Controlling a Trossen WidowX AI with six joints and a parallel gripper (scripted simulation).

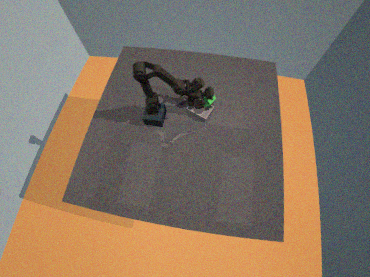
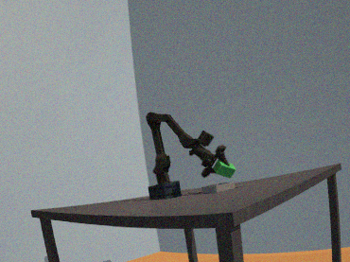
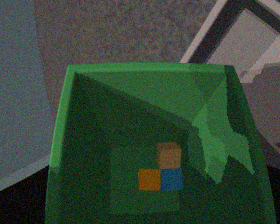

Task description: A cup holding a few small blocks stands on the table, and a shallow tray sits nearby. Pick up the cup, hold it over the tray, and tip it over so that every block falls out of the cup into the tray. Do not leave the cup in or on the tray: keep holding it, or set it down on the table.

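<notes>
Right now my gripper tip is 20 mm to the right of the green square cup.
</notes>
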